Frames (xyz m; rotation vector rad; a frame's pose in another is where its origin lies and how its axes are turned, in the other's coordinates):
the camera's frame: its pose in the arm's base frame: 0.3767 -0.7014 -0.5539 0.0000 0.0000 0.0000
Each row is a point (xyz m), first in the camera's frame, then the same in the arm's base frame.
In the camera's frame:
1: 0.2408 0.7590 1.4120
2: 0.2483 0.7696 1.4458
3: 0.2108 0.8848 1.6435
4: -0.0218 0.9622 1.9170
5: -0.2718 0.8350 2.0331
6: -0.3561 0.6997 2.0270
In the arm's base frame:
1: 0.6175 0.0576 0.8581
2: 0.6250 0.0682 0.8919
3: 0.5875 0.1834 1.0896
4: 0.3549 0.2608 1.3631
5: 0.1049 0.1336 1.4792
6: 0.0206 -0.0017 1.4731

